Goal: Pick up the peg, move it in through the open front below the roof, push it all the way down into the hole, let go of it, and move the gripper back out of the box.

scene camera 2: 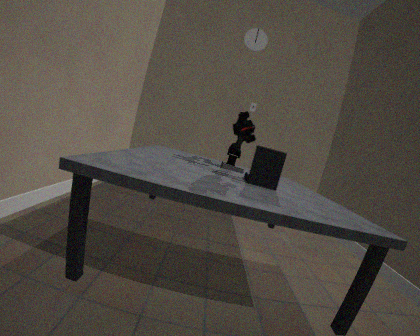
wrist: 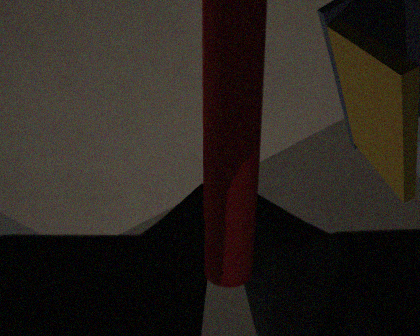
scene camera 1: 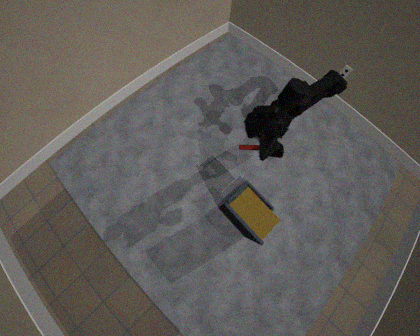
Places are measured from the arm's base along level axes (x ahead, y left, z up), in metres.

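Where they show: gripper, between the fingertips: (scene camera 2: 254,126) (wrist: 220,194) (scene camera 1: 261,159); arm's base, origin of its link: (scene camera 2: 230,164).
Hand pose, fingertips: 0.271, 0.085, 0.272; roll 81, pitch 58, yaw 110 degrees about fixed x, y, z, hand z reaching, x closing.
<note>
Things, the pixels of their top centre, and the offset from my fingertips, as dx, dy, dz. "spot": a spot on its surface instead. Level surfaces: height alone.
- red peg, centre of its top: (wrist: 145,180) (scene camera 1: 255,143) (scene camera 2: 247,124) -0.015, -0.041, +0.006
- box, centre of its top: (wrist: 395,147) (scene camera 1: 262,205) (scene camera 2: 268,148) +0.044, +0.107, -0.103
- yellow roof, a spot on its surface: (scene camera 1: 255,212) spot: +0.075, +0.110, -0.103
- grey table top, height of its surface: dz -0.305
The red peg (scene camera 1: 248,147) (scene camera 2: 247,128) (wrist: 234,100) is held in the air. My gripper (scene camera 1: 262,149) (wrist: 220,194) is shut on it near one end, and the rest of the peg sticks out beyond the fingers. In scene camera 1 the peg points left, above and apart from the box. The box (scene camera 1: 242,225) (scene camera 2: 268,168) has dark blue-grey walls and a yellow roof (scene camera 1: 255,212). In the wrist view part of the box (wrist: 372,100) shows at the upper right, beside the peg and apart from it. The hole is hidden in all views.
The grey table top (scene camera 1: 310,265) (scene camera 2: 150,172) carries the arm and the box. The black arm (scene camera 1: 295,100) (scene camera 2: 235,150) reaches in from the upper right in scene camera 1. Shadows of the arm and box lie on the table. A wall clock (scene camera 2: 256,39) hangs behind.
</note>
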